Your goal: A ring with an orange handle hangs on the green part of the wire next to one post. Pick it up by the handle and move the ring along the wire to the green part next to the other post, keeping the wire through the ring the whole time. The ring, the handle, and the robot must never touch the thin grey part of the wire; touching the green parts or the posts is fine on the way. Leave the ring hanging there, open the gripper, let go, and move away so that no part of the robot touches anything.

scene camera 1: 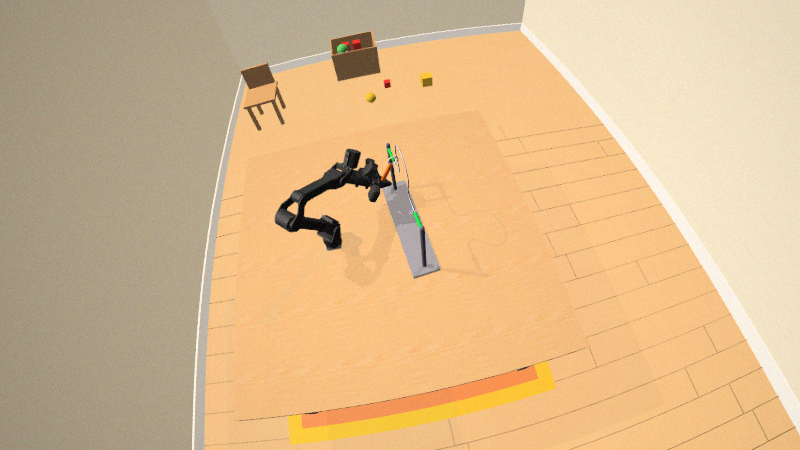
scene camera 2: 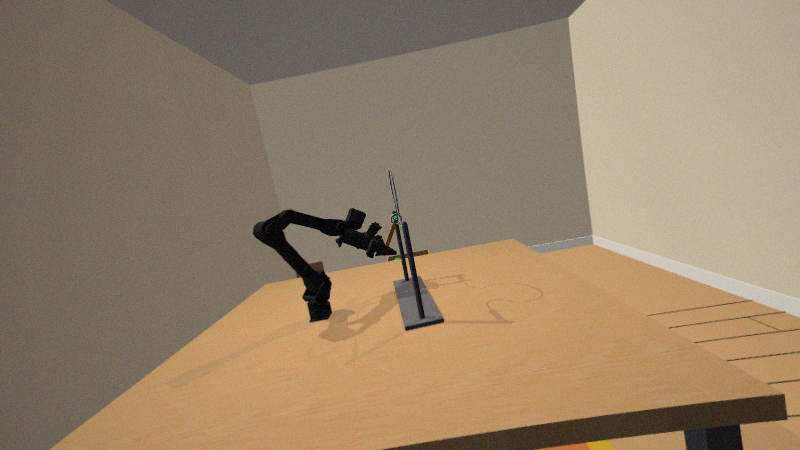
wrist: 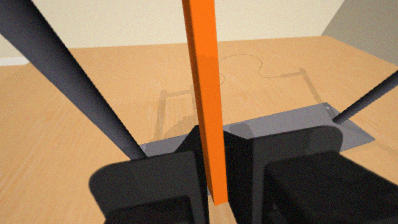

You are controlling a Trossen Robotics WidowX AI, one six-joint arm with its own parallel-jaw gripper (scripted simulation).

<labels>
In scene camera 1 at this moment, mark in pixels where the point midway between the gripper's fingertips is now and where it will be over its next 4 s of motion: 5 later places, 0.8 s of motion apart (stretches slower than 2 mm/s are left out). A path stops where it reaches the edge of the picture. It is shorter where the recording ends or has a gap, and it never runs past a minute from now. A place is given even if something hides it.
My gripper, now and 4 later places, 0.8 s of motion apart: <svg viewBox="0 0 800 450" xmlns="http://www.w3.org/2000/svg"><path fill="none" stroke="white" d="M391 183L390 181L390 182L379 180L371 179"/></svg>
</labels>
